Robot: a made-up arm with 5 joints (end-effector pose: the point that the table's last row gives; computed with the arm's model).
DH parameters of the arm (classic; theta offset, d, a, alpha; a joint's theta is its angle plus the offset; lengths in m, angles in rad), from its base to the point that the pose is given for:
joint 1: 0 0.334 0 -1.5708
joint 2: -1.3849 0 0.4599 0
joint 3: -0.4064 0 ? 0
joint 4: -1.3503 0 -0.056 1.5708
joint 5: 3.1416 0.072 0 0
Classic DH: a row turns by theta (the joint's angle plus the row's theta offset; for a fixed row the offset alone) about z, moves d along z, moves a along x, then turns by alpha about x.
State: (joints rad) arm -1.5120 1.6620 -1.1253 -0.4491 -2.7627
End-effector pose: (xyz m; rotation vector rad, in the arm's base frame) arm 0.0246 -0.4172 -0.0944 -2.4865 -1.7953 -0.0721
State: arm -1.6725 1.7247 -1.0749 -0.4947 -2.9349
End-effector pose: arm -0.0385 -0.3769 -0.1153 -2.4400 -1.7835 -0.1571
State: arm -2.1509 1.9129 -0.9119 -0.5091 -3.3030
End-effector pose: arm -0.1345 -0.2052 -0.1566 -2.4071 -1.5635 -0.6595
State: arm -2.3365 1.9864 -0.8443 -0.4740 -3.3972
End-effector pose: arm -0.1311 -0.1363 -0.1612 -2.4247 -1.4218 -0.9389
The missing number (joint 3, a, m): -0.2378
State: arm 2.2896 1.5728 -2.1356 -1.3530 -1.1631
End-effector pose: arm -0.4401 0.5030 0.1566 0.2217 -1.4136 -1.7204
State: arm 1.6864 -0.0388 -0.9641 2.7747 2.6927
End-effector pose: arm -0.0241 0.2079 0.6675 1.2687 -0.6983 1.0284
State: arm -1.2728 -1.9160 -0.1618 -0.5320 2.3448
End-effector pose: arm -0.0846 0.2755 0.5096 0.1503 0.6195 -2.0125
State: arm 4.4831 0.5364 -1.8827 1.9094 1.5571
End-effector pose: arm -0.1252 -0.5363 0.5873 0.3179 2.9377 0.8483
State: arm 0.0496 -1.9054 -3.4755 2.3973 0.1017
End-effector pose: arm -0.6479 -0.0322 0.1611 -0.2366 0.0062 -2.9814
